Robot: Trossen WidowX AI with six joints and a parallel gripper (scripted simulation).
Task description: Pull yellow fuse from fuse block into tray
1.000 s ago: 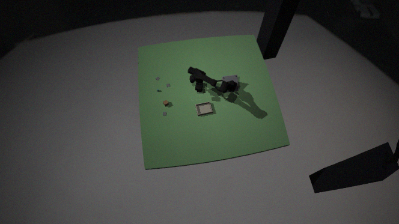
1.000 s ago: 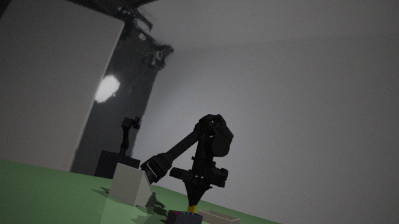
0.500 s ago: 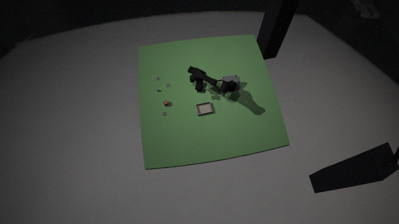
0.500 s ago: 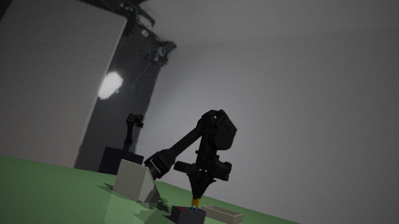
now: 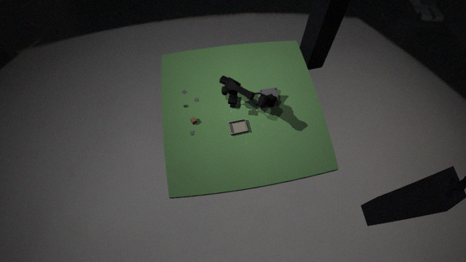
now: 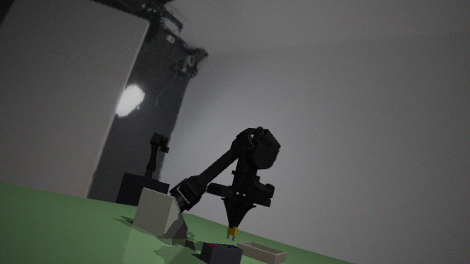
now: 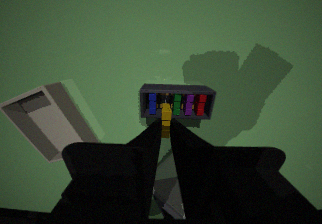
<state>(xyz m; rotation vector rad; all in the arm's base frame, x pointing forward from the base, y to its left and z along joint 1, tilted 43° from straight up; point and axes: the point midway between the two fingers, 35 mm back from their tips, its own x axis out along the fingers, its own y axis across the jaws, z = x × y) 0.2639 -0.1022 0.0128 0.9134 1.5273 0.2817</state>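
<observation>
Right now the tray is 2 cm ahead of my gripper tip, 21 cm to the left of it and 8 cm below it. The rest, counted from my gripper tip: yellow fuse 1 cm below.
</observation>
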